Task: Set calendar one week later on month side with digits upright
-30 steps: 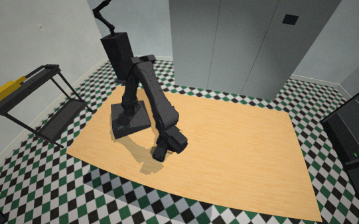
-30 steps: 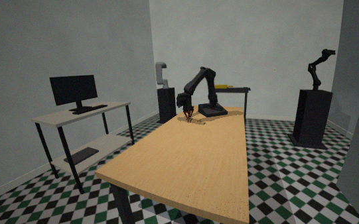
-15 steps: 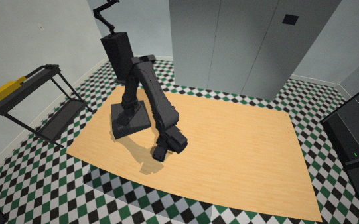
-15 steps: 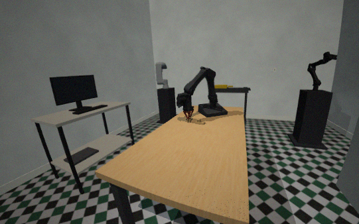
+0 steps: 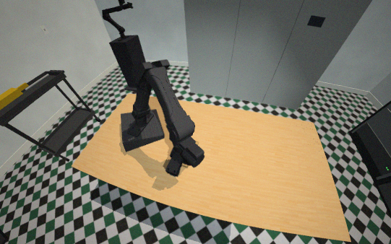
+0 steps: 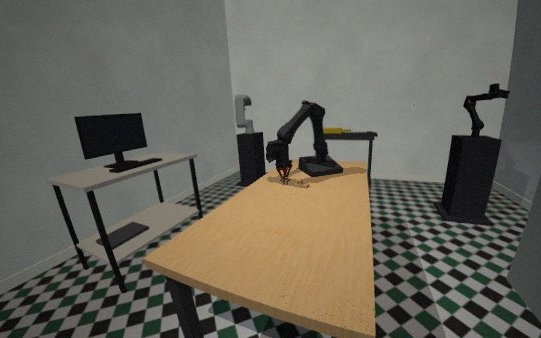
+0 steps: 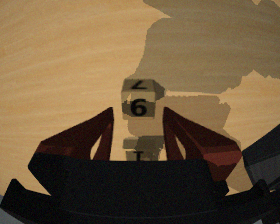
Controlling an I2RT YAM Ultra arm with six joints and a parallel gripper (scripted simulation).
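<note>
The wooden cube lies 3 cm below my hand. From my hand the other things lie so: wooden tray 11 cm to the left, 4 cm below.
</note>
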